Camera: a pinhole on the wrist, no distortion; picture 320 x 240 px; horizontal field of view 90.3 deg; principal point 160.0 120.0 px. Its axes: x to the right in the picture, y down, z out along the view. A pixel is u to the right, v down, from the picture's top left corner.
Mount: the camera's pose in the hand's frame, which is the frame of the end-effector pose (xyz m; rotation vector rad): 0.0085 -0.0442 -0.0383 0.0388 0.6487 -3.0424
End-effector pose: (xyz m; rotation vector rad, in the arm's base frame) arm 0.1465 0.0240 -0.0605 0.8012 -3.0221 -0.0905
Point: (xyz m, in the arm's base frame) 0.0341 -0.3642 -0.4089
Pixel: 55.5 154.5
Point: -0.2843 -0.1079 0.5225
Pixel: behind the camera
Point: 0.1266 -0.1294 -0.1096
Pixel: 30.5 188.7
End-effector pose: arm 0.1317 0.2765 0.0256 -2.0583 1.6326 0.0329
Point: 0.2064 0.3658 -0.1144
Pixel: 173.3 35.5
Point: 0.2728 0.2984 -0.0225
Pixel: 128.9 133.7
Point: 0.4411 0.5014 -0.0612
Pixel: 201.1 162.0
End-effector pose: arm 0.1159 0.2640 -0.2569 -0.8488 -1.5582 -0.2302
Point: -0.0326 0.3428 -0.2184
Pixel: 111.6 56.1
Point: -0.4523 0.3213 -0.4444
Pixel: 208.6 109.7
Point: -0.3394 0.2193 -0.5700
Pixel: 273.5 109.9
